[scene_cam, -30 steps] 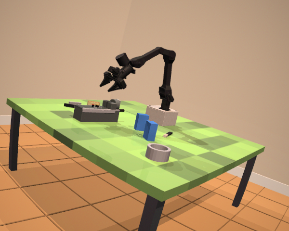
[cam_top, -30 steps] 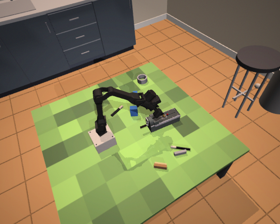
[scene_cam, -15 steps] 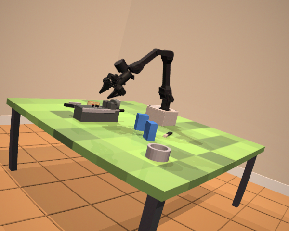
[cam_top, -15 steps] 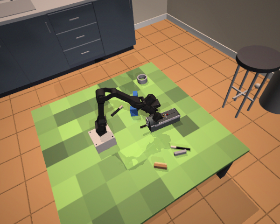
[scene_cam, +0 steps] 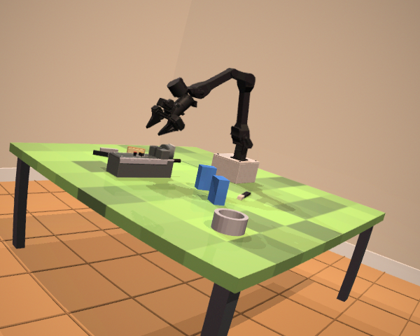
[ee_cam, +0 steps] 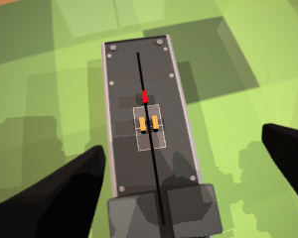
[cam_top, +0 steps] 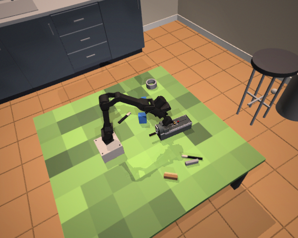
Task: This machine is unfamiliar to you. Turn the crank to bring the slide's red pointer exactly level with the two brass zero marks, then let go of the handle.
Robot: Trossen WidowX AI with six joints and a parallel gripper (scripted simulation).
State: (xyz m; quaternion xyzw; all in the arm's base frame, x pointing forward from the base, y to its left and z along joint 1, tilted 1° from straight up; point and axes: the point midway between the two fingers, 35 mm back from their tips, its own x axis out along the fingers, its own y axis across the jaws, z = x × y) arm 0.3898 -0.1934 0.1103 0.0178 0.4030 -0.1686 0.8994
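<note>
My gripper tip is now 13 cm past the crank handle, 5 cm to the right of it and 11 cm above it. The rest, counted from my gripper tip: grey bar: 7 cm behind, 28 cm to the right, 16 cm below; wooden block: 24 cm behind, 26 cm to the right, 16 cm below; red pointer: 7 cm ahead, 1 cm to the right, 9 cm below.
</note>
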